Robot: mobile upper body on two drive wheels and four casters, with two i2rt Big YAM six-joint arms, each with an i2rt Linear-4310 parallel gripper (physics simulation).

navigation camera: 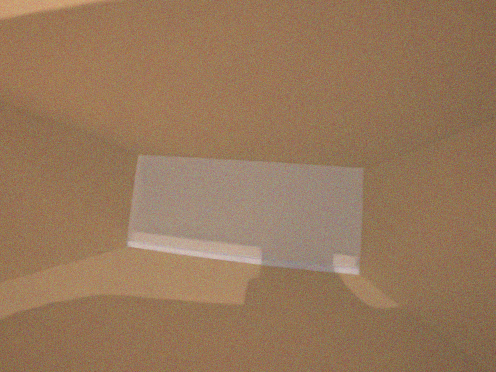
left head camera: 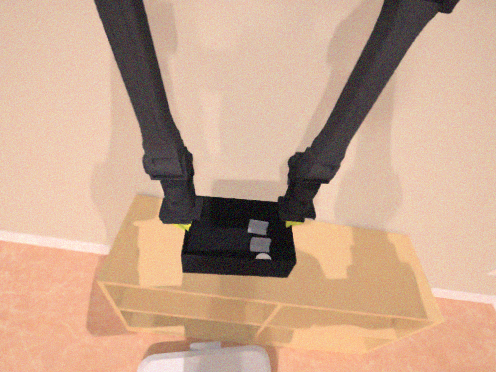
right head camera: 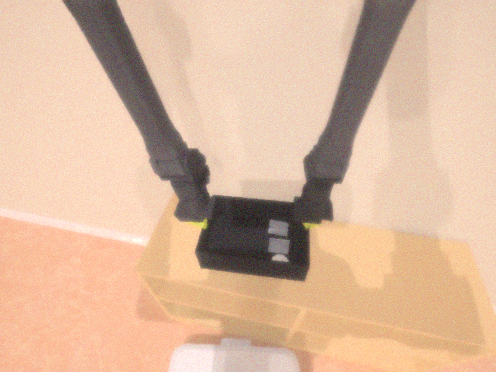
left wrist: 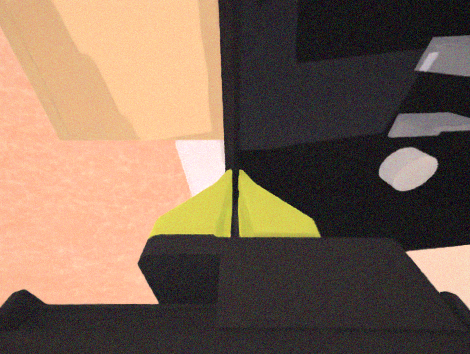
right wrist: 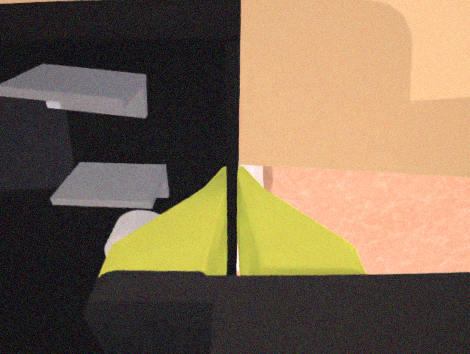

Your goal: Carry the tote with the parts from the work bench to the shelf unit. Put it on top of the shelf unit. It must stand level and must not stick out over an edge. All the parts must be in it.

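Frame: origin at the left arm's base, x ahead, y left, z up, level; millimetres.
Seen in the pictures: left gripper, fingertip midpoint: (left head camera: 187,229) (right head camera: 204,227) (left wrist: 235,177); right gripper, fingertip midpoint: (left head camera: 287,226) (right head camera: 307,227) (right wrist: 233,178).
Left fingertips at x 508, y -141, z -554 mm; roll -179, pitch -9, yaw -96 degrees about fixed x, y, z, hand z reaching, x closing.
A point is followed by its place in that frame.
The black tote (left head camera: 239,236) {x 529, y -302, z -628 mm} is over the top of the tan shelf unit (left head camera: 357,280) {x 437, y -774, z -800 mm}, left of its middle and near the wall; I cannot tell whether it rests on the top. Inside it lie two grey blocks (left head camera: 257,226) {x 556, y -361, z -613 mm} (left head camera: 260,244) {x 491, y -362, z -614 mm} and a round grey part (left head camera: 263,256) {x 445, y -361, z -601 mm}. My left gripper (left head camera: 184,226) {x 508, y -141, z -554 mm} is shut on the tote's thin left wall, which shows between its yellow-green fingers in the left wrist view (left wrist: 234,207) {x 497, y -136, z -537 mm}. My right gripper (left head camera: 292,223) {x 523, y -440, z -559 mm} is shut on the tote's right wall, also seen in the right wrist view (right wrist: 231,218) {x 530, y -440, z -526 mm}. The tote also shows in the right head view (right head camera: 252,240) {x 514, y -281, z -629 mm}.
A beige wall stands right behind the shelf unit. The shelf has open compartments below its top. My grey base (left head camera: 204,358) {x 288, y -218, z -1150 mm} is close to the shelf front on the orange floor. The navigation view shows a pale panel (navigation camera: 246,214) {x 800, y -247, z -1218 mm} framed by tan shelf surface.
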